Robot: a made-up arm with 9 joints. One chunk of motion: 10 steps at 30 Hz.
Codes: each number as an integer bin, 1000 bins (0 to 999) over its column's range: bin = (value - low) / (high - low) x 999, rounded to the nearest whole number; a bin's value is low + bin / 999 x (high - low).
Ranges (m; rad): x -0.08..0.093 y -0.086..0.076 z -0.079..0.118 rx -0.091..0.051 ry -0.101..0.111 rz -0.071..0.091
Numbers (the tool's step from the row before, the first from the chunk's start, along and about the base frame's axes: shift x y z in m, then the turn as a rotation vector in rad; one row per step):
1: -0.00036 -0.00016 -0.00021 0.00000 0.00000 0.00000
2: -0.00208 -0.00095 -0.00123 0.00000 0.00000 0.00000
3: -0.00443 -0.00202 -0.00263 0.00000 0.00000 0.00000
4: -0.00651 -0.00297 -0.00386 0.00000 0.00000 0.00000
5: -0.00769 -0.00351 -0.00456 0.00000 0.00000 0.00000
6: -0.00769 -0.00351 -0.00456 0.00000 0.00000 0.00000
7: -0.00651 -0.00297 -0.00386 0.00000 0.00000 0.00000
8: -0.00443 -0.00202 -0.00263 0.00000 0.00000 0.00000
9: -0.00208 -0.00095 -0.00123 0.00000 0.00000 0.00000
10: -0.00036 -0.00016 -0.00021 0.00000 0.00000 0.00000
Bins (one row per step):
1: 460 529 400 640 476 438
2: 450 524 394 640 476 438
3: 436 518 387 640 476 438
4: 424 512 381 640 476 438
5: 418 509 377 640 476 438
6: 418 509 377 640 476 438
7: 424 512 381 640 476 438
8: 436 518 387 640 476 438
9: 450 524 394 640 476 438
10: 460 529 400 640 476 438

